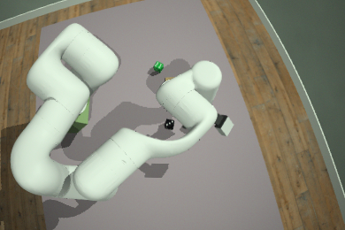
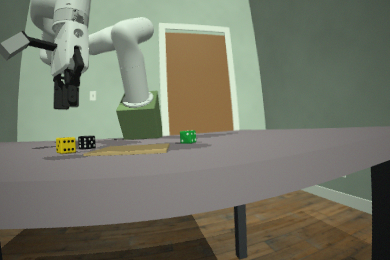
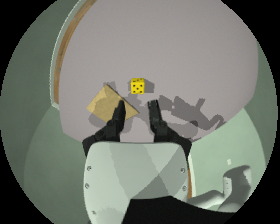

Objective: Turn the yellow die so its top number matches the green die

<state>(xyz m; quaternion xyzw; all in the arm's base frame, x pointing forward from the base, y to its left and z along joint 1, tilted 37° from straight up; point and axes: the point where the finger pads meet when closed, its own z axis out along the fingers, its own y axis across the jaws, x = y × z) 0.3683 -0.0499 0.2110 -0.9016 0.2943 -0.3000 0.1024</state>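
The yellow die lies 9 cm below my hand. Round my hand: green die (24 cm to the left, 12 cm behind, 9 cm below); black die (9 cm below, 8 cm behind); mat (13 cm to the left, 11 cm below, 2 cm behind).
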